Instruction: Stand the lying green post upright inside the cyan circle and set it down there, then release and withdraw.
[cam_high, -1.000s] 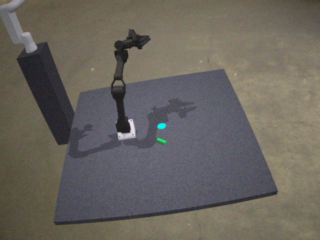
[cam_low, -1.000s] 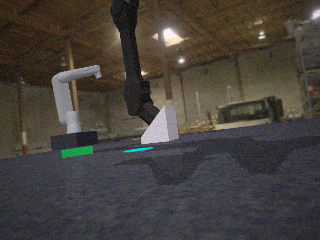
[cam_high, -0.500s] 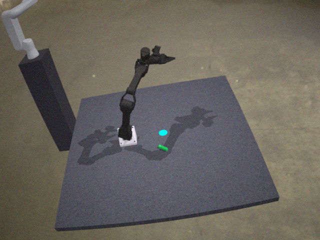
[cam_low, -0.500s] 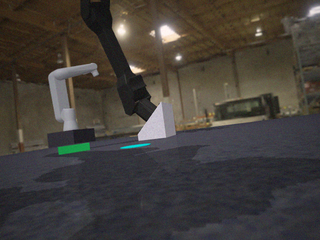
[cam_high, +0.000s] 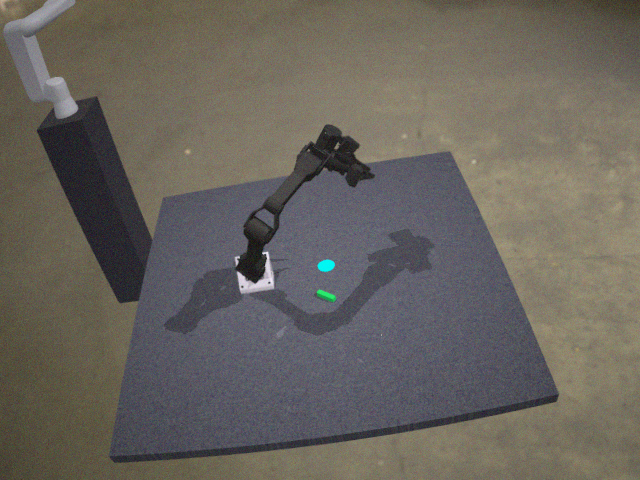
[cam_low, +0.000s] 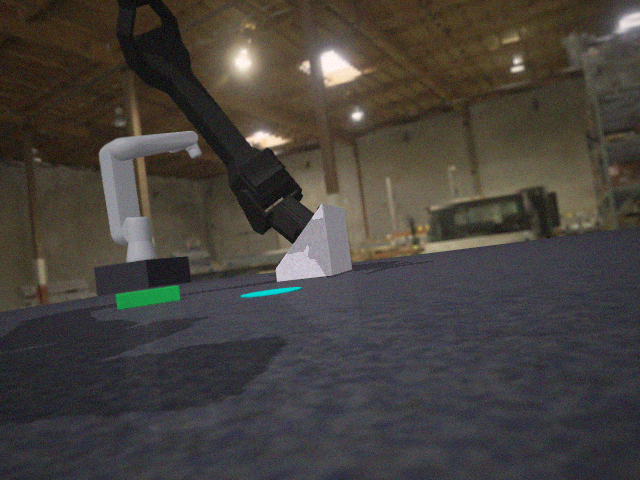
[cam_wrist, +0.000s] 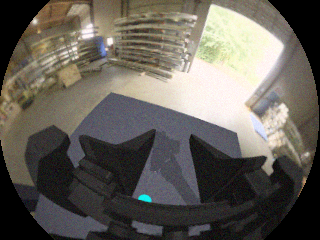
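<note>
My gripper tip is now 20 cm past the green post, 18 cm to the left of it and 34 cm above it. The rest, counted from my gripper tip: cyan circle: 19 cm behind, 2 cm to the right, 34 cm below.
</note>
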